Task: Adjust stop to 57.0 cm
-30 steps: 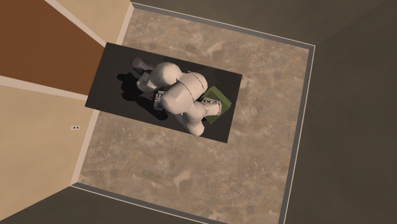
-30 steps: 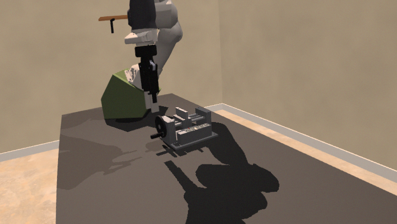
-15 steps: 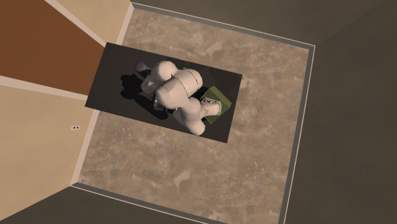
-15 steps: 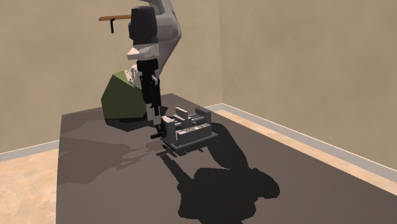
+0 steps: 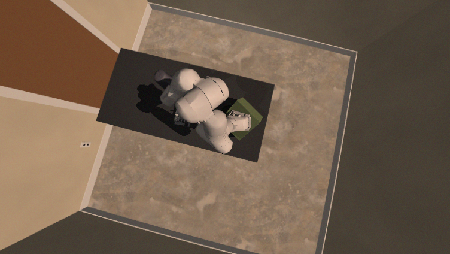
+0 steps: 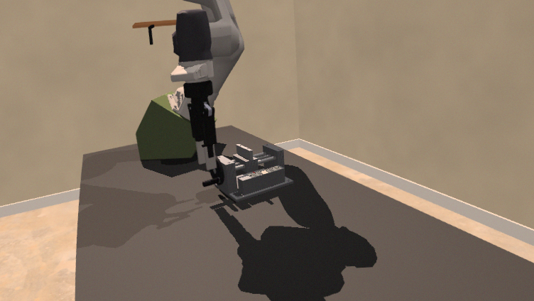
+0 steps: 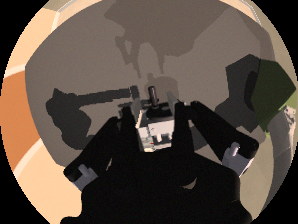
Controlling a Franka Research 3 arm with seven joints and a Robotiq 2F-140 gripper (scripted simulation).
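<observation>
The handwheel is 20 mm to the left of my hand and 80 mm below it. Round my hand: grey stop fixture (10 mm behind, 130 mm to the left, 40 mm below).
</observation>
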